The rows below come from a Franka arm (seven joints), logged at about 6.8 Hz.
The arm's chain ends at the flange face. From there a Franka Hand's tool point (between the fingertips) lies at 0.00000 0.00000 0.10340 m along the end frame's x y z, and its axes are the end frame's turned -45 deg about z.
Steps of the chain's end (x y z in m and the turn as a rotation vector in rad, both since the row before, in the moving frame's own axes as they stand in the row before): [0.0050 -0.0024 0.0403 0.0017 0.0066 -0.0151]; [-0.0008 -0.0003 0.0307 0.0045 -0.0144 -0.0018]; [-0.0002 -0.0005 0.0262 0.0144 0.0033 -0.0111]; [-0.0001 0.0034 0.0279 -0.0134 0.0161 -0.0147]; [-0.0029 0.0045 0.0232 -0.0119 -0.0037 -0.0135]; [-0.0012 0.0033 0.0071 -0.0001 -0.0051 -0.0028]
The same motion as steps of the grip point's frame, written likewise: [0.0058 0.0022 0.0403 -0.0035 0.0059 -0.0151]; [-0.0011 -0.0022 0.0307 0.0134 -0.0070 -0.0018]; [0.0015 -0.0013 0.0262 0.0078 0.0125 -0.0111]; [-0.0023 0.0045 0.0279 -0.0209 0.0019 -0.0147]; [-0.0064 0.0017 0.0232 -0.0058 -0.0110 -0.0135]; [-0.0036 0.0011 0.0071 0.0035 -0.0037 -0.0028]
